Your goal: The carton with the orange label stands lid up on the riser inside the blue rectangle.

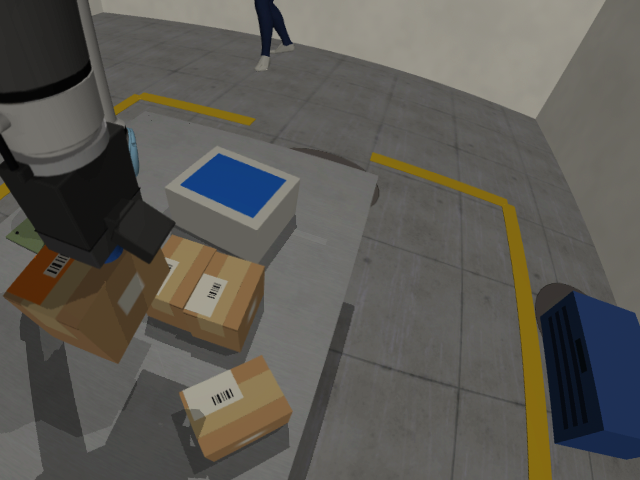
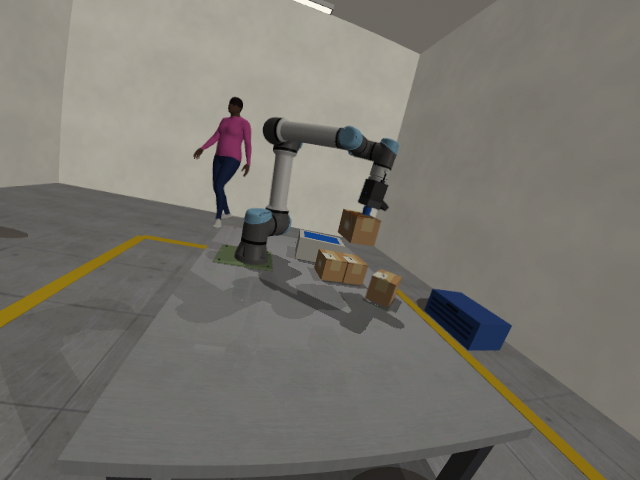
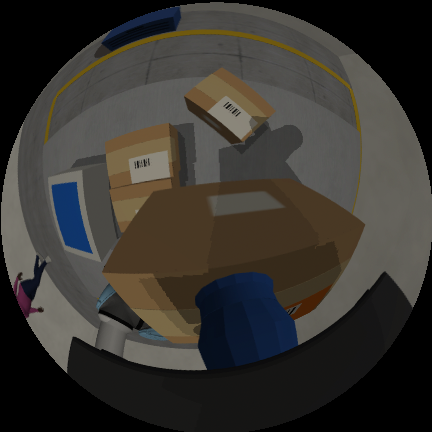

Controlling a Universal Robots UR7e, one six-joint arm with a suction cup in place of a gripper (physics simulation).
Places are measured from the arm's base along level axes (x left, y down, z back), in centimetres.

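Where they show: end effector, tool point: (image 1: 111, 255) (image 3: 226, 281); arm's base, origin of the base link: (image 2: 251, 258).
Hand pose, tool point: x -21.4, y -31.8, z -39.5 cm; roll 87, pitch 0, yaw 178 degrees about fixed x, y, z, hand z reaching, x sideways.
Note:
Each offset is from my tool point to the top centre of the thing.
The carton with the orange label @(dx -1.8, dy -1.4, dz +2.6 cm) (image 1: 82, 315) (image 2: 359, 228) (image 3: 225, 235) hangs lid up in the air under my suction cup (image 1: 112, 254) (image 2: 367, 210) (image 3: 240, 310). The blue cup sits on its lid, beside the orange label @(dx -4.4, dy -1.1, dz +5.4 cm) (image 1: 33, 276) (image 3: 316, 301). My gripper is shut on this carton, high above the table and apart from the riser. The pale grey riser @(dx +38.9, dy +20.4, dz +1.4 cm) (image 1: 217, 227) (image 2: 310, 251) (image 3: 97, 200) stands on the table, with the blue rectangle @(dx +38.9, dy +20.4, dz +1.4 cm) (image 1: 232, 184) (image 2: 321, 237) (image 3: 71, 217) on its top. Nothing stands on the rectangle.
Two touching cartons @(dx +12.7, dy +22.1, dz -7.2 cm) (image 1: 242, 281) @(dx +13.7, dy +22.1, dz +3.2 cm) (image 2: 330, 268) (image 3: 140, 150) with white labels stand beside the riser. A third white-labelled carton @(dx -6.1, dy +22.1, dz -15.8 cm) (image 1: 258, 408) (image 2: 382, 289) (image 3: 225, 90) stands apart near the table edge. A blue cabinet (image 1: 610, 361) (image 2: 470, 320) and a person (image 2: 232, 139) are off the table.

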